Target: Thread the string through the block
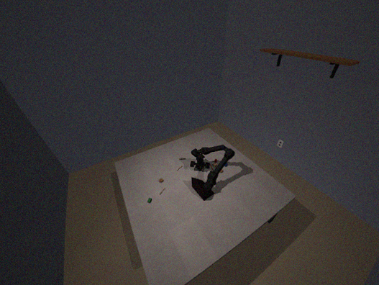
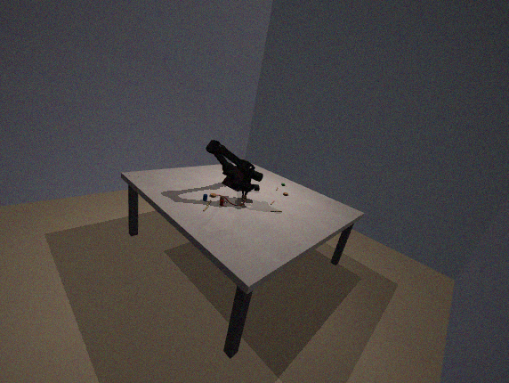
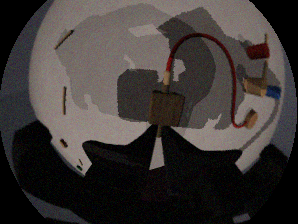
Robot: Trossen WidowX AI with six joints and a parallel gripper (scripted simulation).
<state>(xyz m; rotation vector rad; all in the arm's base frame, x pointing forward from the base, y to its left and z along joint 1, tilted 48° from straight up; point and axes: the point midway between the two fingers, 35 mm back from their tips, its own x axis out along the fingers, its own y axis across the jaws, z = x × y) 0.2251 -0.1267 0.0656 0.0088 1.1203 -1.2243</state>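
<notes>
Now: gripper tip 20 mm short of the wooden block, 20 mm to the left of it and 10 mm below it. Round my gripper tip: red object: 20 mm behind, 210 mm to the right, 10 mm above; button: 140 mm behind, 160 mm to the right; thin wooden stick: 30 mm ahead, 30 mm to the right, 10 mm above.
</notes>
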